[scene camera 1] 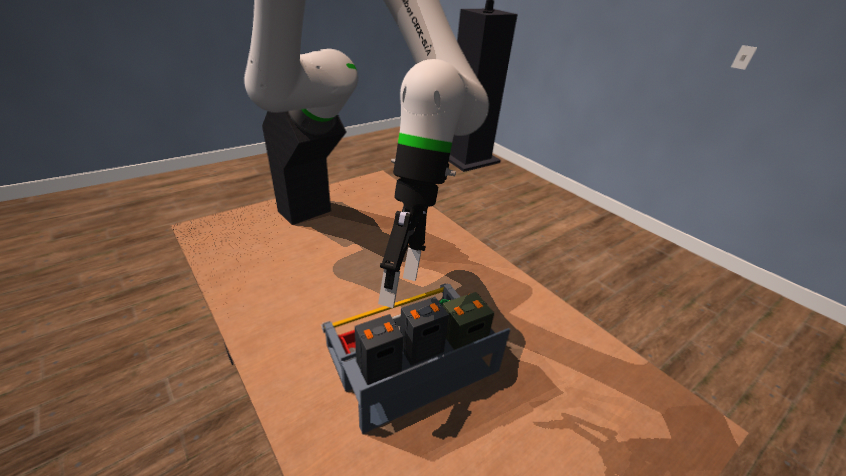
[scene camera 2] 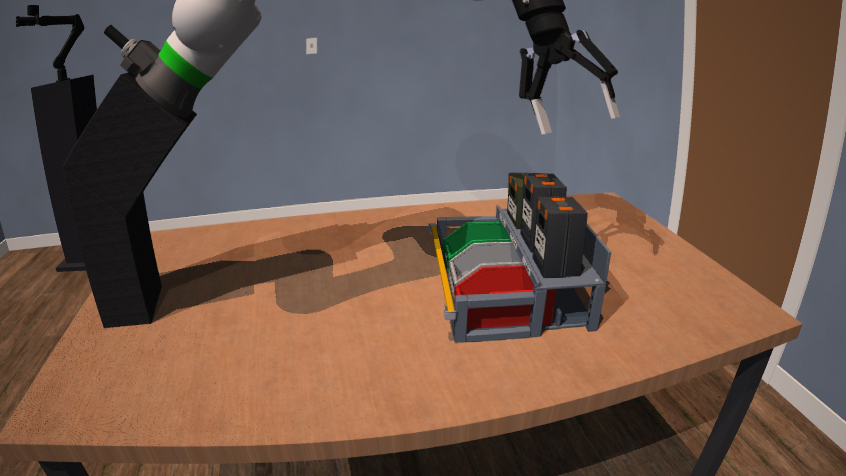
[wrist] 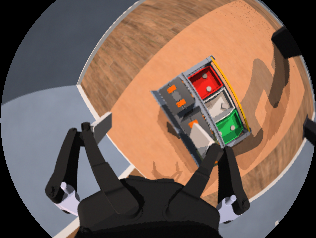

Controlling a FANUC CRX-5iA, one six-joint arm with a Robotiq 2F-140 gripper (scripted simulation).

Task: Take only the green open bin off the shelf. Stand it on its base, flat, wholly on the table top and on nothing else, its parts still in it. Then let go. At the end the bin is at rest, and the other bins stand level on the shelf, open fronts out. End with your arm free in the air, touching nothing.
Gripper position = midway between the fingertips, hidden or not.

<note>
In view: my gripper (scene camera 2: 580,125), a green open bin (scene camera 2: 477,232), a grey bin (scene camera 2: 490,254) and a red bin (scene camera 2: 487,280).
My gripper also shows in scene camera 1 (scene camera 1: 398,291) and in the wrist view (wrist: 152,125).
</note>
